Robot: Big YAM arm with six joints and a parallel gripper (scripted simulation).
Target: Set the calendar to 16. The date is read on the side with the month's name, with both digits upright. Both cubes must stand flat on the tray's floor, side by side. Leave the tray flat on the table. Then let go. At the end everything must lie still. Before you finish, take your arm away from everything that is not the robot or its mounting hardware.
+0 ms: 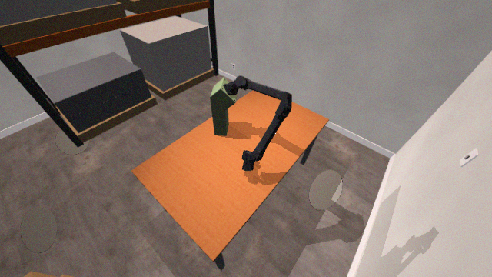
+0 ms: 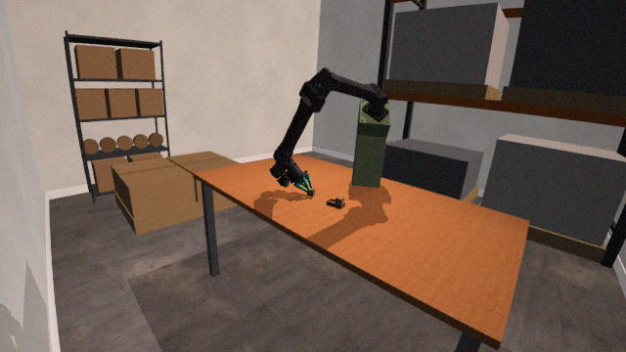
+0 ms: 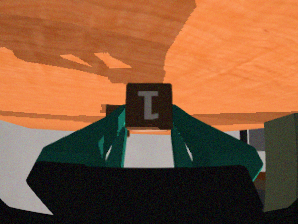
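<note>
The brown calendar cube is 10 mm to the left of my hand, 10 mm below it and 10 mm behind it. The rest, counted from my hand: dark calendar tray (150 mm to the left, 50 mm behind, 20 mm below).
</note>
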